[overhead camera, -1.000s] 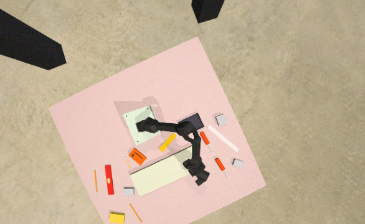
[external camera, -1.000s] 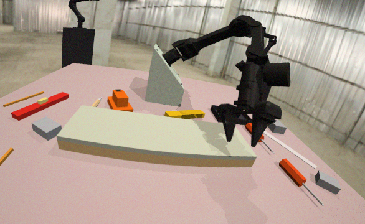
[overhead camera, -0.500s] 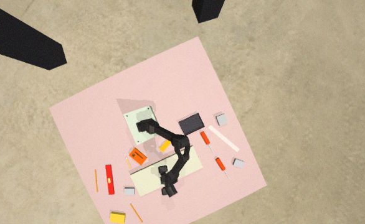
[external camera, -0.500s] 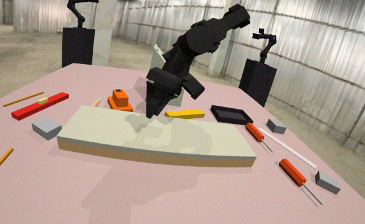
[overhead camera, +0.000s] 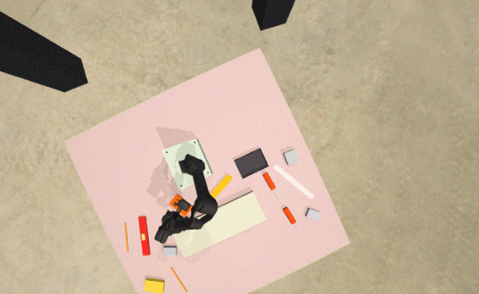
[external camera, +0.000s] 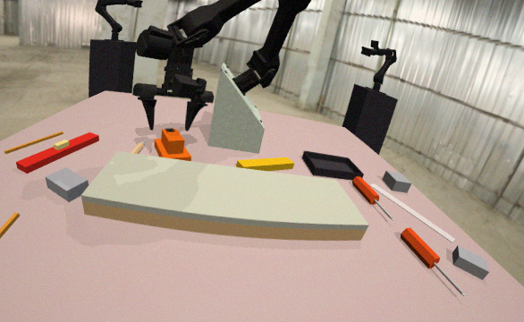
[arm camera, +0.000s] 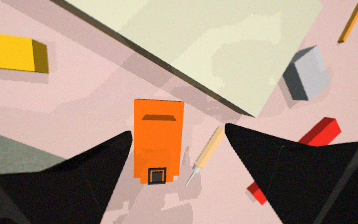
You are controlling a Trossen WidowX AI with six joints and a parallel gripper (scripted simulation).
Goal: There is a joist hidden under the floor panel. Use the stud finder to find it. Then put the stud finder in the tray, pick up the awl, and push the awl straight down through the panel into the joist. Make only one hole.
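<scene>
The orange stud finder is 5 cm behind my gripper tip, 4 cm below it and 1 cm to the right of it. Also, from my gripper tip: red level: 27 cm to the right, 7 cm below, 6 cm ahead; yellow ruler: 25 cm to the left, 7 cm below, 7 cm behind; awl: 9 cm to the right, 7 cm below, 4 cm behind.
</scene>
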